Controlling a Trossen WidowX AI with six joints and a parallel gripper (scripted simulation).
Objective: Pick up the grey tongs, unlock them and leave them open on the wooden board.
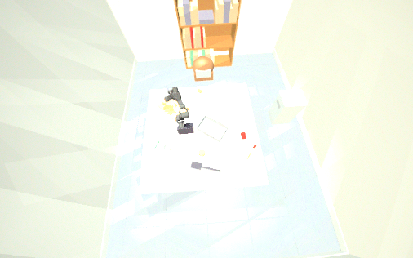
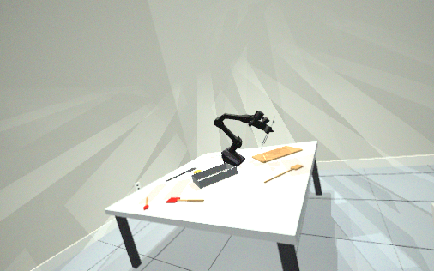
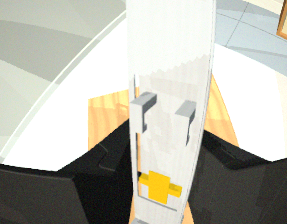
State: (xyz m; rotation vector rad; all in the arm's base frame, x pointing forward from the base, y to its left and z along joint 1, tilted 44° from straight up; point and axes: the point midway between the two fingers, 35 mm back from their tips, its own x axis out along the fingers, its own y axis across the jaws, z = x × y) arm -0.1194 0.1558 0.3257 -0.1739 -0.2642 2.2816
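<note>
Right now my gripper tip is 10 mm to the left of the wooden board and 200 mm above it. The rest, counted from my gripper tip: dark thin tool: 390 mm ahead, 770 mm to the right, 200 mm below; then grey roasting tin: 490 mm ahead, 340 mm to the right, 180 mm below; then yellow lock piece: 20 mm ahead, 20 mm to the right, 20 mm above.
</note>
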